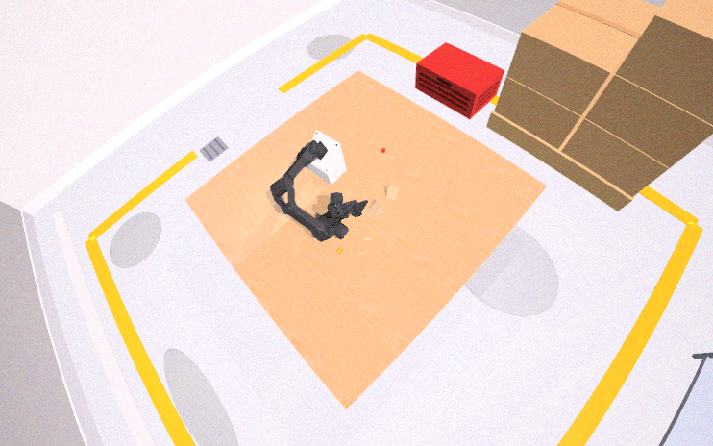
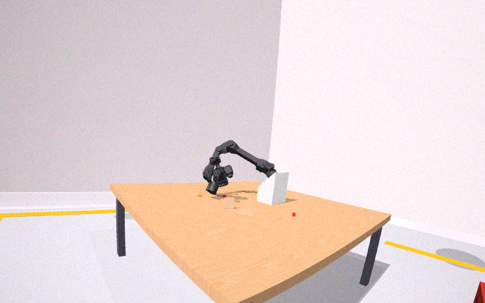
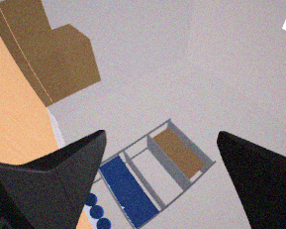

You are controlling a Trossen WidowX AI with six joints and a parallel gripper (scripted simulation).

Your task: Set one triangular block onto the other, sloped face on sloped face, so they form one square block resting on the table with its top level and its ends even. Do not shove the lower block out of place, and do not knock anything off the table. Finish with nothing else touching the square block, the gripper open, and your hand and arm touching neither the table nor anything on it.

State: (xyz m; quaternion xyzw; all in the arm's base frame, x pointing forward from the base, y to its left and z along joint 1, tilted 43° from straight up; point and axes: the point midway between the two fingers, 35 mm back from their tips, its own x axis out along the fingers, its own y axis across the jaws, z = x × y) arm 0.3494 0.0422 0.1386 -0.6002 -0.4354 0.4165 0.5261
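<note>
Now: gripper tip 200 mm to the right of the tan triangular block, 200 mm above it and 60 mm past it. Also, from my gripper tip: orange piece (220 mm below, 160 mm to the right, 20 mm ahead); then small red cube (320 mm to the left, 280 mm behind, 210 mm below).
</note>
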